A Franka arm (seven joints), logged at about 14 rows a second.
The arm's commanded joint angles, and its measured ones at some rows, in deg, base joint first. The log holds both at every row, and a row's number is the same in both.
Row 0, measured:
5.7, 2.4, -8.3, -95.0, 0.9, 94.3, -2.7
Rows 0 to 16, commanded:
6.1, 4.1, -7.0, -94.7, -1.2, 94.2, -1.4
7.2, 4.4, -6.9, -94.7, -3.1, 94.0, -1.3
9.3, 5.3, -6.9, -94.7, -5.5, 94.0, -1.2
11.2, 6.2, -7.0, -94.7, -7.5, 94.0, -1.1
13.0, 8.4, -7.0, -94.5, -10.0, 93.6, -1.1
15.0, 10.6, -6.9, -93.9, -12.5, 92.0, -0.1
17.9, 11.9, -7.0, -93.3, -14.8, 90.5, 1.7
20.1, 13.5, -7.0, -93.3, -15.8, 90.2, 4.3
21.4, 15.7, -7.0, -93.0, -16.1, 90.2, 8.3
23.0, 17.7, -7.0, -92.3, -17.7, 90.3, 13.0
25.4, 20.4, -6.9, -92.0, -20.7, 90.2, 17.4
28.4, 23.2, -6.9, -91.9, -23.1, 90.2, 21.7
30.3, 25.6, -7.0, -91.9, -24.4, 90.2, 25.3
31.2, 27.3, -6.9, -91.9, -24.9, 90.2, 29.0
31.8, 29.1, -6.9, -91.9, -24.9, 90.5, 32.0
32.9, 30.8, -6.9, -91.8, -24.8, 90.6, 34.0
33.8, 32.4, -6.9, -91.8, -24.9, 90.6, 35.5
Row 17, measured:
32.8, 29.1, -6.6, -94.3, -23.7, 91.8, 31.9
